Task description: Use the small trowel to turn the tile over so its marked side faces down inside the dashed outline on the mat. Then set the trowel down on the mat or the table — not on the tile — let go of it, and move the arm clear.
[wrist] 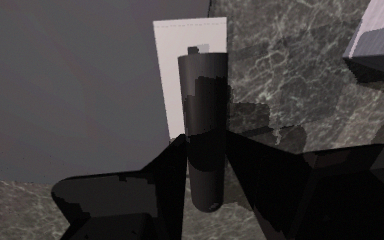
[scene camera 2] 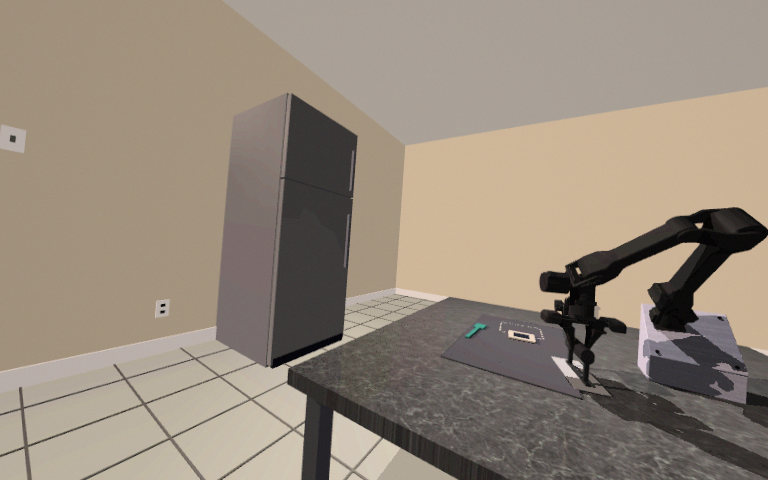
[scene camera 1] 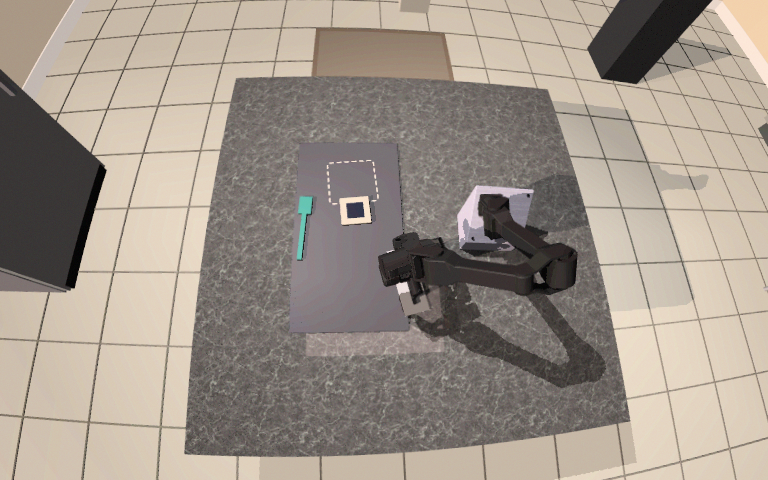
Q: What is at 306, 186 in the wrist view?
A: My gripper.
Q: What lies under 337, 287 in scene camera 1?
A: A grey mat.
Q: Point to a grey mat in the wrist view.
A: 89, 100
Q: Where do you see a tile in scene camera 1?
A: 354, 210
